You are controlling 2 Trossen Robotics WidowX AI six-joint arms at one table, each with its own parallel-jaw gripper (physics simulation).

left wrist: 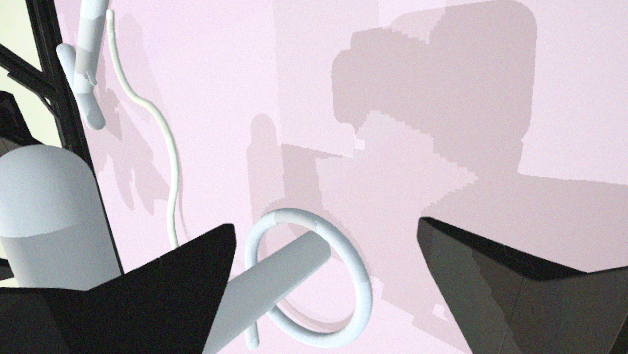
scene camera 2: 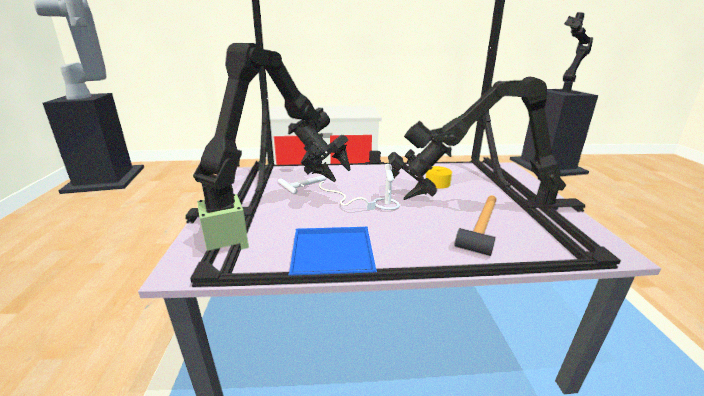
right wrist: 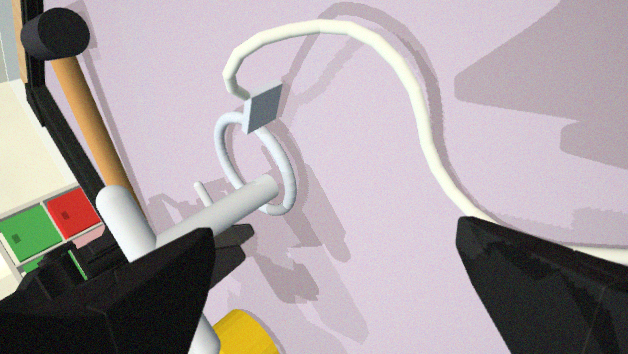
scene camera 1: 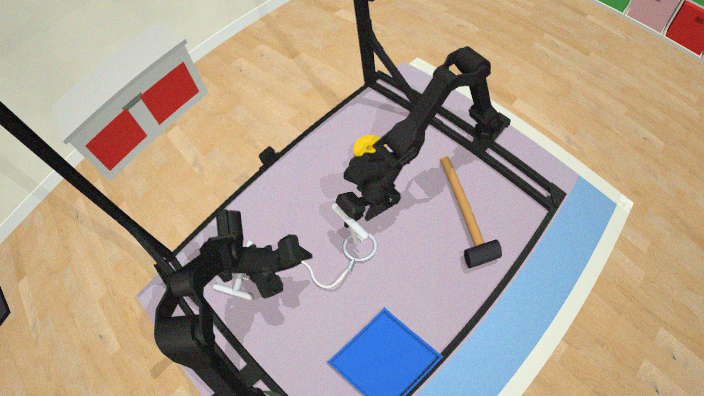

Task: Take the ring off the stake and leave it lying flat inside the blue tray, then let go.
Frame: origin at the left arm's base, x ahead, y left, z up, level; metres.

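Where they show: left gripper, between the fingertips: [left wrist: 327,230] [scene camera 2: 394,192] [right wrist: 248,238]; right gripper, between the fingertips: [scene camera 2: 342,176] [right wrist: 336,236]; left arm's base, origin of its link: [scene camera 2: 544,202] [right wrist: 118,246] [scene camera 1: 484,134]; right arm's base, origin of its link: [scene camera 2: 219,204].
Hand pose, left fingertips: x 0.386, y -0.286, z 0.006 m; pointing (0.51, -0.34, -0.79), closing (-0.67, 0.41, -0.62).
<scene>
Each offset is from my left fingertips to the top centre of the thing. "pt": to the spot under its first point.
The white ring @(pt dx +0.042, dy +0.063, dz -0.015 m) [scene camera 1: 375,246] [scene camera 2: 398,204] [left wrist: 364,290] [right wrist: 289,180] lies around the foot of the upright white T-shaped stake @(dx +0.030, dy +0.001, dz +0.086 m) [scene camera 1: 350,221] [scene camera 2: 388,187] [left wrist: 275,275] [right wrist: 225,207]. A grey tag @(pt dx +0.108, dy +0.026, dz -0.009 m) [scene camera 2: 371,205] [right wrist: 265,106] joins the ring to a white cord @(pt dx +0.180, dy -0.015, dz -0.004 m) [scene camera 1: 327,286] [left wrist: 174,165] [right wrist: 410,80]. My left gripper [scene camera 1: 357,222] [scene camera 2: 400,186] [left wrist: 327,230] is open and empty beside the stake, above the ring. My right gripper [scene camera 1: 295,272] [scene camera 2: 342,175] [right wrist: 336,236] is open and empty, raised left of the stake. The blue tray @(dx +0.321, dy +0.177, dz -0.002 m) [scene camera 1: 385,355] [scene camera 2: 332,252] holds nothing.
Another white T-shaped piece @(dx +0.204, dy -0.264, dz -0.005 m) [scene camera 1: 235,289] [scene camera 2: 300,184] lies at the left. A hammer @(dx -0.120, dy +0.265, dz +0.025 m) [scene camera 1: 462,202] [scene camera 2: 475,241] [right wrist: 85,105] lies at the right. A yellow cylinder @(dx -0.219, dy -0.029, dz +0.025 m) [scene camera 1: 367,145] [scene camera 2: 440,178] [right wrist: 245,335] stands behind my left gripper. A black frame edges the table.
</scene>
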